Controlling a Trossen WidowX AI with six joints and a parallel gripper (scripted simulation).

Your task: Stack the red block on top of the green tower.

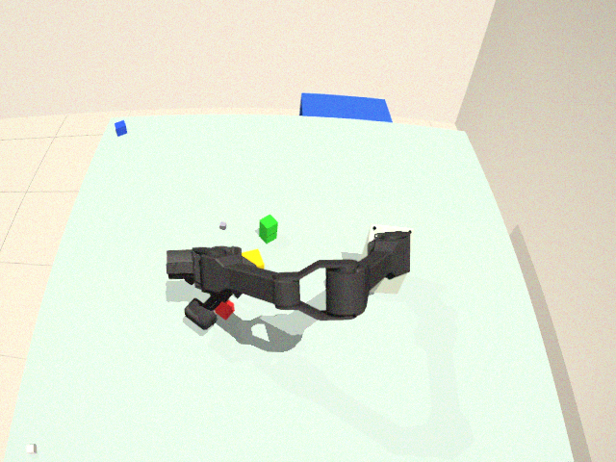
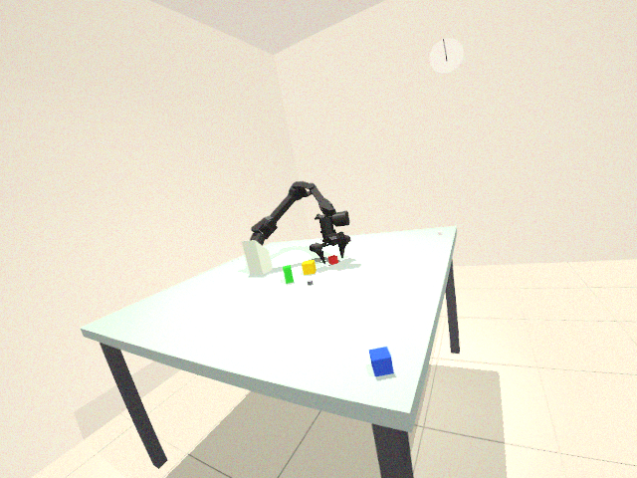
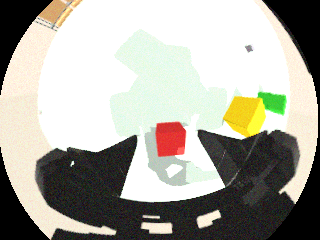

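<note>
Now: the red block 1 cm above my gripper tip. From my gripper tip the other things lie so: yellow block (6 cm behind, 12 cm to the right, 2 cm above); tiny grey cube (1 cm ahead, 25 cm to the right); purple block (11 cm behind, 6 cm to the right, 1 cm above).
</note>
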